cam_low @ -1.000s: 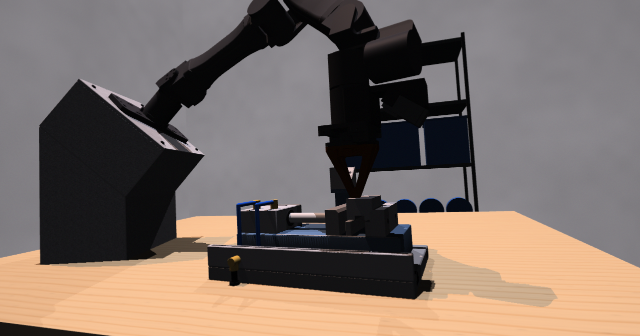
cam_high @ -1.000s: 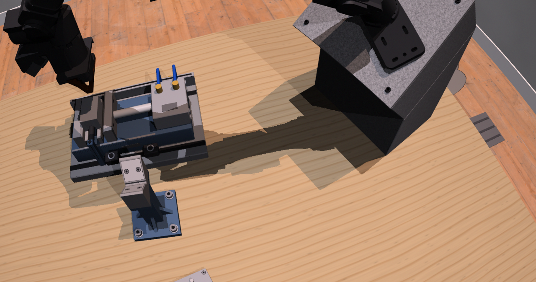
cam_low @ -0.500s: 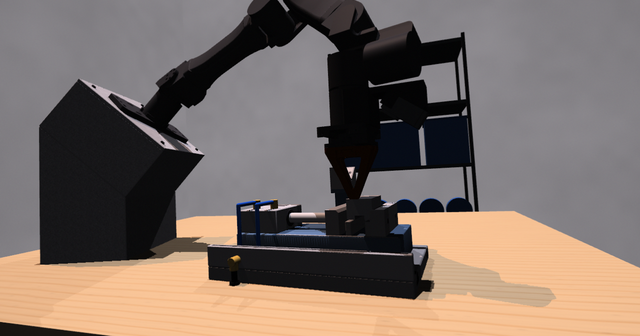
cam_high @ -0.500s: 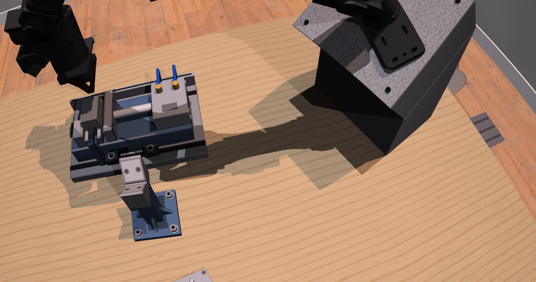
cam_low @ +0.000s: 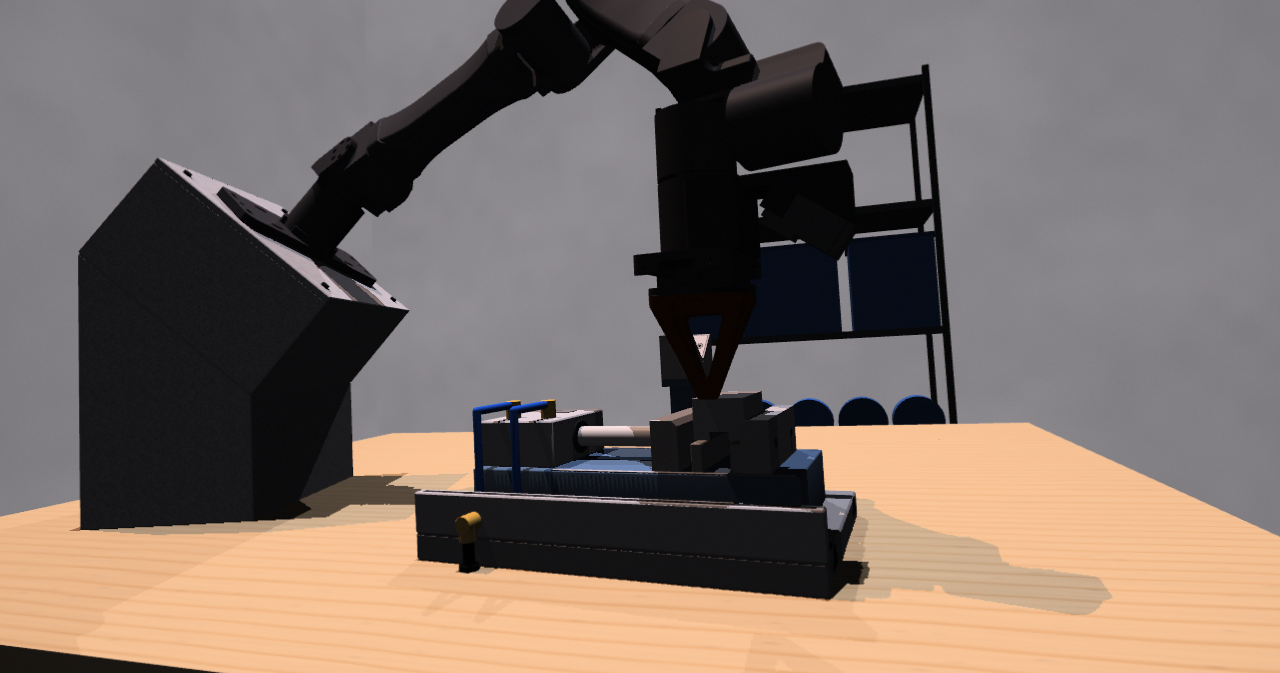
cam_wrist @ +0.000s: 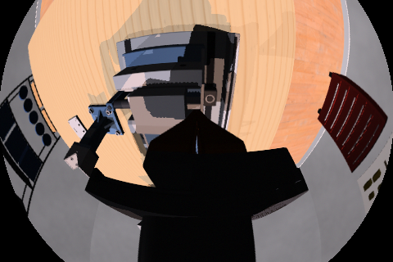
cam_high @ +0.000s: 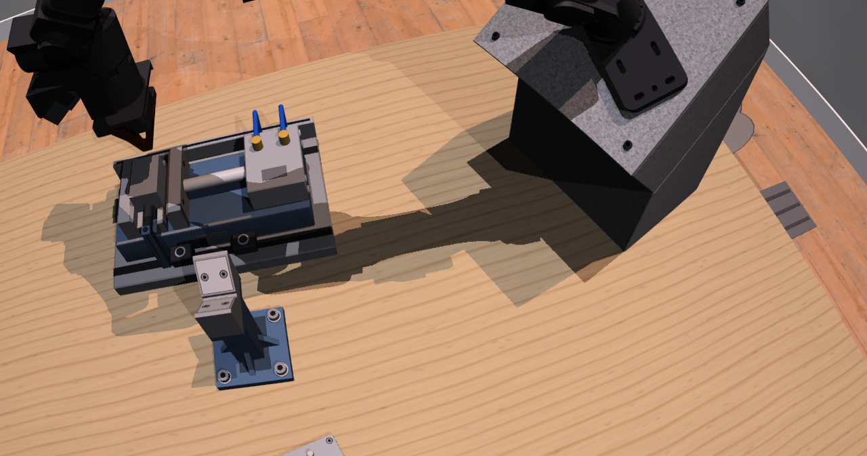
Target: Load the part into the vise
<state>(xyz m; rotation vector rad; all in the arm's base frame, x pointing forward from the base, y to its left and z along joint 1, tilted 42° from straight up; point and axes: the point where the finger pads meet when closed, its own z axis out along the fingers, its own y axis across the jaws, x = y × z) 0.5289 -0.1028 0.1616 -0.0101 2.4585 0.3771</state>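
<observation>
Now: hand 4 cm to the right of the grey part and 3 cm above it. Also, from my hand: moving jaw: 4 cm behind, 4 cm to the left, 4 cm below; then work stop rod: 1 cm behind, 9 cm to the left, 3 cm below; then fixed jaw: 3 cm ahead, 5 cm to the left, 4 cm below.
</observation>
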